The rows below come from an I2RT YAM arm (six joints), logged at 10 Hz.
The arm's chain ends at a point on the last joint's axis. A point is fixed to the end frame.
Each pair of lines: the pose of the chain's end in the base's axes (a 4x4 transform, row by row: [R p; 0 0 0 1], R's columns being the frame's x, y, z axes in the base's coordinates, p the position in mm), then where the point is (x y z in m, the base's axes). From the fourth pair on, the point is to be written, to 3 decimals.
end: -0.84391 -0.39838 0.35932 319.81; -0.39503 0.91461 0.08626 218.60; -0.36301 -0.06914 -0.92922 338.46; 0 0 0 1
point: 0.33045 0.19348 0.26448
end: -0.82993 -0.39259 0.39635 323.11; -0.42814 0.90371 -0.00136 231.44; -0.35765 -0.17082 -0.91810 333.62; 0 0 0 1
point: 0.33662 0.19947 0.26282
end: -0.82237 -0.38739 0.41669 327.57; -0.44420 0.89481 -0.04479 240.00; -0.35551 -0.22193 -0.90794 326.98; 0 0 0 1
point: 0.34260 0.20472 0.25808
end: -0.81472 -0.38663 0.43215 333.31; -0.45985 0.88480 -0.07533 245.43; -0.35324 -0.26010 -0.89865 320.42; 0 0 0 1
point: 0.350 0.208 0.253
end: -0.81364 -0.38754 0.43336 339.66; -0.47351 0.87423 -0.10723 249.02; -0.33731 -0.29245 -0.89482 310.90; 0 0 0 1
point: 0.356 0.209 0.245
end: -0.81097 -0.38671 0.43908 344.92; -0.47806 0.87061 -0.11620 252.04; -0.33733 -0.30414 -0.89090 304.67; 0 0 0 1
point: 0.362 0.211 0.239
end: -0.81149 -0.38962 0.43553 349.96; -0.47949 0.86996 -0.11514 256.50; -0.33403 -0.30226 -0.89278 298.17; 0 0 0 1
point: 0.367 0.216 0.233
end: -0.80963 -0.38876 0.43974 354.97; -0.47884 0.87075 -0.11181 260.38; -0.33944 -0.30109 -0.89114 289.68; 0 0 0 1
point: 0.372 0.220 0.224
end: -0.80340 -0.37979 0.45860 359.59; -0.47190 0.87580 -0.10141 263.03; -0.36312 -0.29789 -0.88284 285.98; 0 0 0 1
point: 0.378 0.223 0.220
